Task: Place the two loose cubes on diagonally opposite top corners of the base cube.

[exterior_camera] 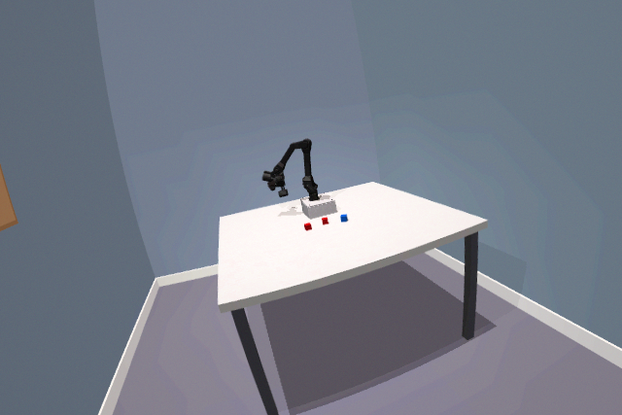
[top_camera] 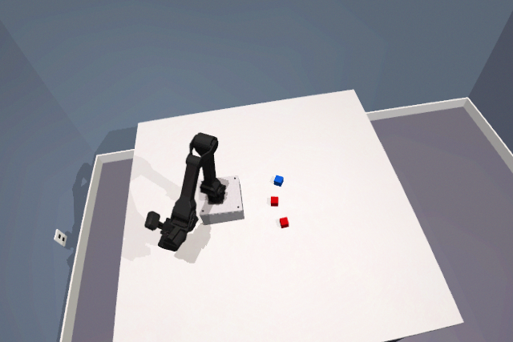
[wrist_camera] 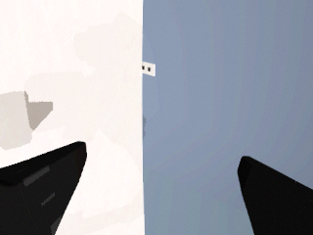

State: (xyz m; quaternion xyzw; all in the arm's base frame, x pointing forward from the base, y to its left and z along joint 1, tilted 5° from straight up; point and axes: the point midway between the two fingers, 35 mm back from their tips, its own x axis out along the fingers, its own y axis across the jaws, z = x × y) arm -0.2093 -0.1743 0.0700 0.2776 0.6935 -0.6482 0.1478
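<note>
Right now the blue base cube is 510 mm ahead of my gripper tip, 280 mm to the left of it and 150 mm below it.
</note>
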